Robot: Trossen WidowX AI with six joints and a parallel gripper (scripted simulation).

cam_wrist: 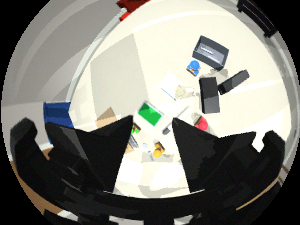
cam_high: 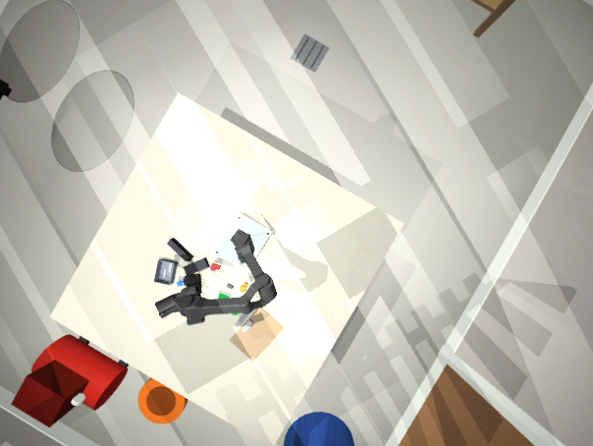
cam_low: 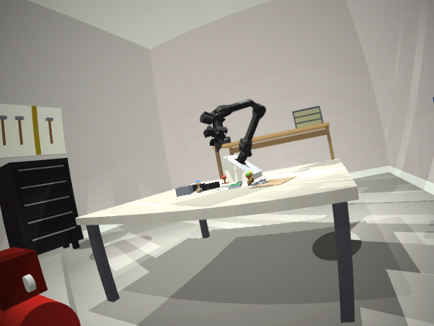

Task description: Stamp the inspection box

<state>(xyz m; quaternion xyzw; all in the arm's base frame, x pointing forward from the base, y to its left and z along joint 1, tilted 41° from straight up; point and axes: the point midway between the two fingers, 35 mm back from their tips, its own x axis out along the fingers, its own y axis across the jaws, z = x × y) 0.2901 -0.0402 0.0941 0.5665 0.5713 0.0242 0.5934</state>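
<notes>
Right now the green-knobbed stamp is 10 mm ahead of my gripper tip, 150 mm to the left of it and 190 mm below it. Also, from my gripper tip: blue-knobbed stamp: 60 mm ahead, 140 mm to the right, 190 mm below; green ink pad: 30 mm ahead, 70 mm to the left, 210 mm below; red-knobbed stamp: 90 mm behind, 60 mm to the right, 190 mm below.
</notes>
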